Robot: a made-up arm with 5 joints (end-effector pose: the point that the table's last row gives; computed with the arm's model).
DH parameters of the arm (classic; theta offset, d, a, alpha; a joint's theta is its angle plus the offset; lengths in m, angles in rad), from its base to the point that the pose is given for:
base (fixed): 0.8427 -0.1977 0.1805 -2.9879
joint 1: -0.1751 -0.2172 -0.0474 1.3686
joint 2: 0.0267 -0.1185 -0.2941 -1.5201
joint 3: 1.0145 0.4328 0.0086 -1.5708
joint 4: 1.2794 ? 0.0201 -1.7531
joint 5: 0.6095 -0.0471 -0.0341 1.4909
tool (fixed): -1.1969 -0.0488 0 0
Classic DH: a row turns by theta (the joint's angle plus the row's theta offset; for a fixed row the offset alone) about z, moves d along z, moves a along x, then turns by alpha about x.
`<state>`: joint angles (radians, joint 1 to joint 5).
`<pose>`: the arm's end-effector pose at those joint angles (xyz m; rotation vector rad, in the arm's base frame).
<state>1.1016 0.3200 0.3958 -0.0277 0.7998</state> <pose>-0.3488 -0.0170 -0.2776 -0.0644 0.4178 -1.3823</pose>
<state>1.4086 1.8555 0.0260 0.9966 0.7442</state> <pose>-0.1931 0.1660 0.4289 -0.7308 1.3050 -0.5507</pose>
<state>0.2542 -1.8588 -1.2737 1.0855 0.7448</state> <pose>0.4782 0.3720 -0.1113 0.7814 -2.7504 0.9316</pose>
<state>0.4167 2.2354 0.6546 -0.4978 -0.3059</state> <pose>-0.0289 -0.1386 0.4990 -1.2171 0.1939 -1.3108</pose>
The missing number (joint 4, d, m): -0.076
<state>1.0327 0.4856 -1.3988 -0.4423 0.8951</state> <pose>-0.4189 0.0375 -0.1920 0.1256 1.2748 0.4788</pose>
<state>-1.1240 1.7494 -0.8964 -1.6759 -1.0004</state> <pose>0.3444 -0.3684 0.3153 -1.0855 0.2171 -0.7593</pose>
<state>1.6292 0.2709 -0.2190 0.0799 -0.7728</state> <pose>-0.2446 0.2287 -0.2917 0.8466 -1.0457 -1.4154</pose>
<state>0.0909 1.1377 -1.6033 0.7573 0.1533</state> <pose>-0.2021 -0.3270 0.0909 0.9347 0.9990 0.9545</pose>
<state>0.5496 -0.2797 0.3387 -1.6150 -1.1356</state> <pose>0.0846 -0.0302 -0.4928 1.8088 0.1362 -2.1827</pose>
